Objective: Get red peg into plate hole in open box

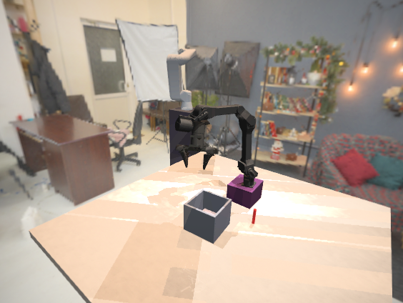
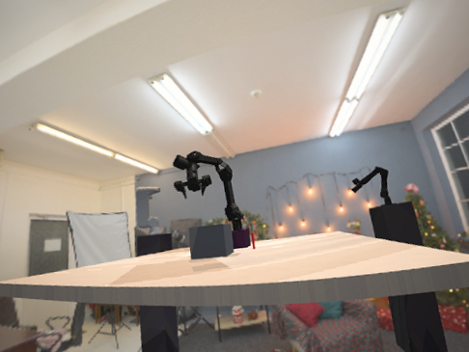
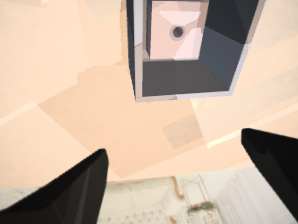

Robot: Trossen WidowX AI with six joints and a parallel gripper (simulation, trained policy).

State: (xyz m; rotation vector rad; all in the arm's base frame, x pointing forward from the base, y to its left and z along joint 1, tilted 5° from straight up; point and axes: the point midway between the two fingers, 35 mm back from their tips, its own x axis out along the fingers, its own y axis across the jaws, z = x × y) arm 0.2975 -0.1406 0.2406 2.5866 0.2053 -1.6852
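Now: gripper tip 250 mm to the right of the red peg, 250 mm above it and 150 mm past it.
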